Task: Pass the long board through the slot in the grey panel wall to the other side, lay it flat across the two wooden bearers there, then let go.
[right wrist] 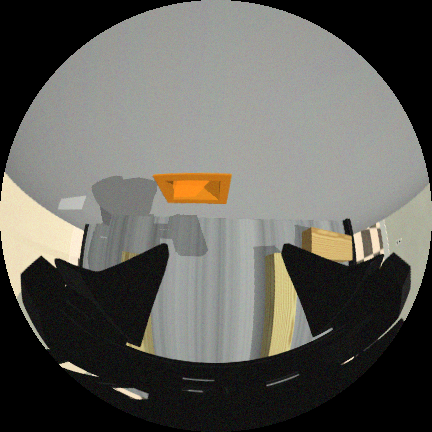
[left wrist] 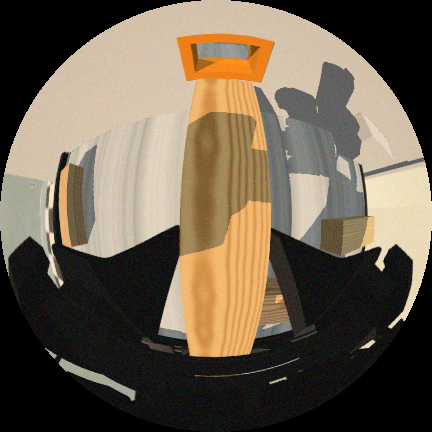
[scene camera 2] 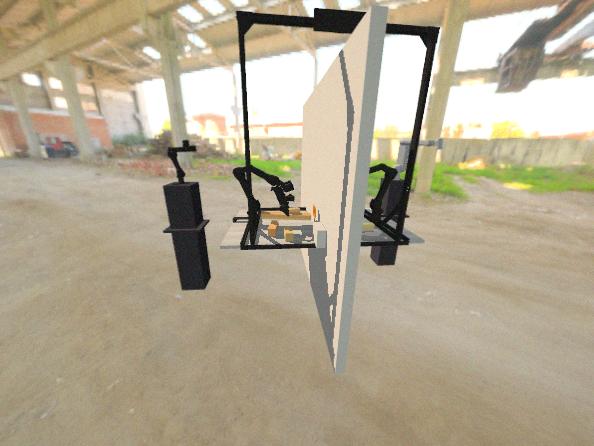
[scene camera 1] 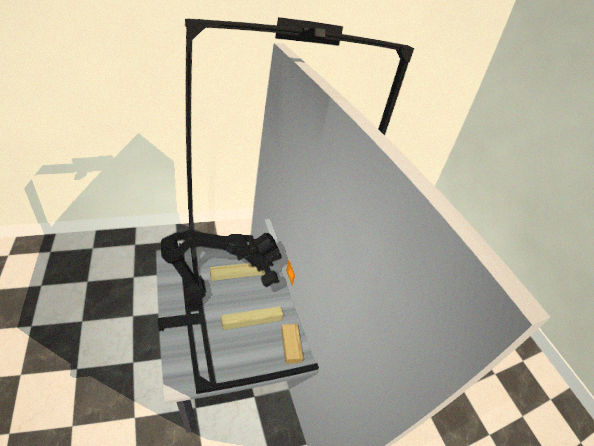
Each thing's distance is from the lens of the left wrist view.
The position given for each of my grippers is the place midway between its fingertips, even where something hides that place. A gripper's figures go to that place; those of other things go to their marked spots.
my left gripper (left wrist: 224, 232): 10 cm
orange-framed slot (left wrist: 252, 68): 20 cm
grey panel wall (left wrist: 141, 75): 21 cm
